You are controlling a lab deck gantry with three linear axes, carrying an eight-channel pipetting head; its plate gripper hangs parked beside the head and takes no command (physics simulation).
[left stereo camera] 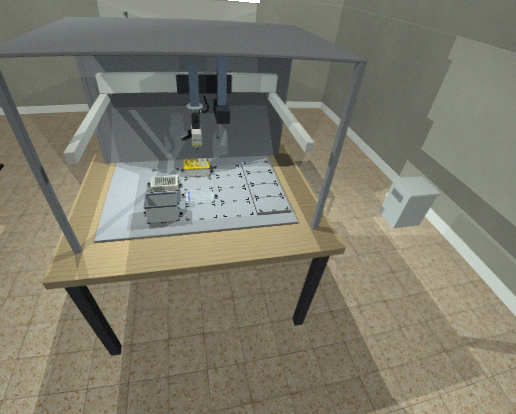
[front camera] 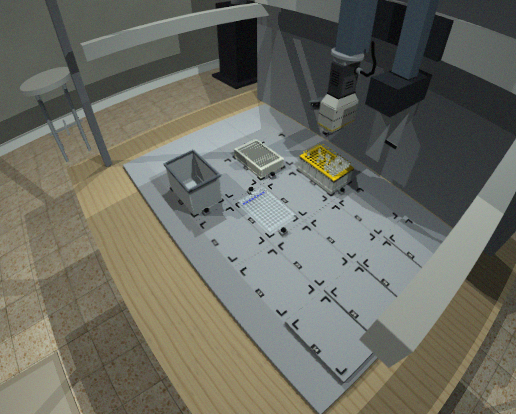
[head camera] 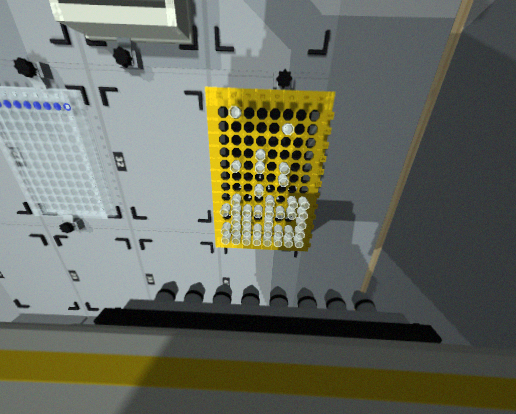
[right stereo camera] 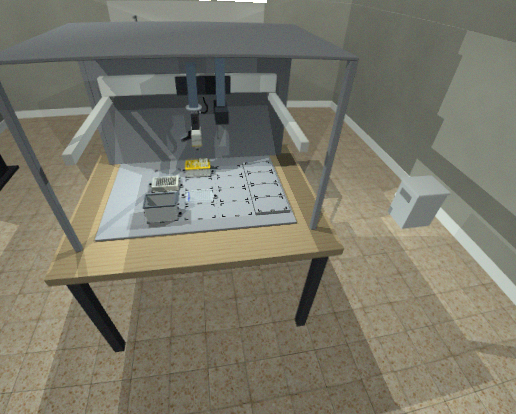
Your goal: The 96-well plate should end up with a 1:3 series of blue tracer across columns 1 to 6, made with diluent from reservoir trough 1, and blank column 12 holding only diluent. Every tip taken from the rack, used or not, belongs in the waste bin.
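Observation:
The pipetting head (front camera: pixel 338 112) (left stereo camera: pixel 196 137) (right stereo camera: pixel 196 137) hangs high above the tip rack; its eight dark nozzles (head camera: pixel 265 296) show no tips. The plate gripper (front camera: pixel 391 144) hangs beside it; its finger state is unclear. The yellow-topped tip rack (front camera: pixel 327 183) (head camera: pixel 215 160) (left stereo camera: pixel 197 172) (right stereo camera: pixel 198 172) has clear tips crowded at one end and a few scattered among empty holes. The clear 96-well plate (front camera: pixel 270 212) (head camera: pixel 55 160) (left stereo camera: pixel 202 195) has one line of blue wells (head camera: pixel 37 105) along one edge; the endmost shows a pale centre. The cream reservoir (front camera: pixel 272 167) (head camera: pixel 115 15) stands nearby; its liquid is indistinct.
The open grey waste bin (front camera: pixel 205 198) (left stereo camera: pixel 162 215) (right stereo camera: pixel 162 215) stands left of the plate in the front view, beside the reservoir. Dark clamp knobs (front camera: pixel 283 230) (head camera: pixel 284 78) stand at labware edges. Gantry side beams (left stereo camera: pixel 90 127) (right stereo camera: pixel 290 122) flank the deck.

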